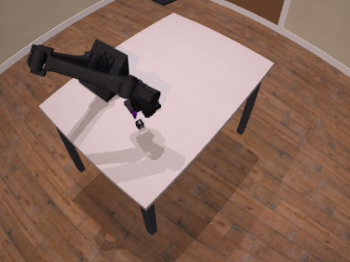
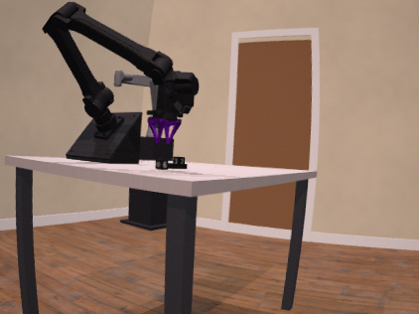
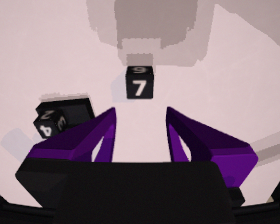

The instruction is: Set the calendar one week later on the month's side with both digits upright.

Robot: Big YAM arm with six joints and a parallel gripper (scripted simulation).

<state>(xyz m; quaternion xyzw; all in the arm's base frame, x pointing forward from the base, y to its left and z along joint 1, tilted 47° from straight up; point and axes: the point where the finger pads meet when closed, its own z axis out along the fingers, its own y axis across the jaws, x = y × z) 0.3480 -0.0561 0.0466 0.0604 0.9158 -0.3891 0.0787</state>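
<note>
Right now my hand is 7 cm above the black date cube. The rest, counted from my hand: black tray: 4 cm behind, 11 cm to the left, 8 cm below.
</note>
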